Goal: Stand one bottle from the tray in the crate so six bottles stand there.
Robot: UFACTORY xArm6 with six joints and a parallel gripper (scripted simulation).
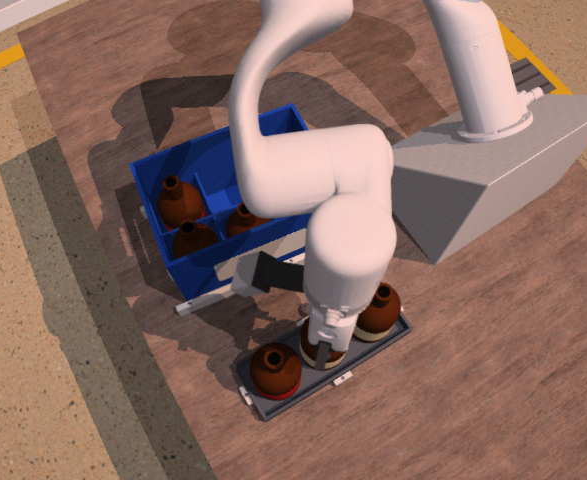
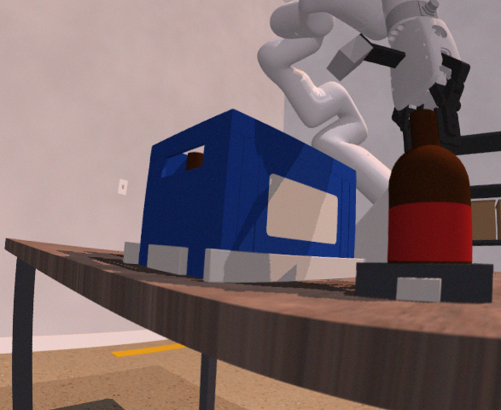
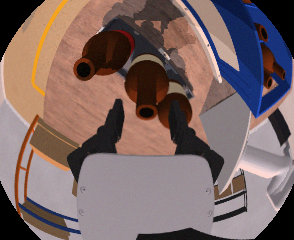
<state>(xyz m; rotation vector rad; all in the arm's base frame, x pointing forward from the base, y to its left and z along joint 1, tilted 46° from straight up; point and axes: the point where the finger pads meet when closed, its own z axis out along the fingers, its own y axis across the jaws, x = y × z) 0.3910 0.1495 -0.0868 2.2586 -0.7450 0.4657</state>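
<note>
My hand is 9 cm short of the red-labelled bottle, 8 cm above it and 1 cm to the right of it. Also, from my hand: grey tray: 16 cm below; blue crate: 25 cm to the right, 8 cm below, 3 cm ahead; cream-labelled bottle: 9 cm behind, 8 cm below, 1 cm to the right.
</note>
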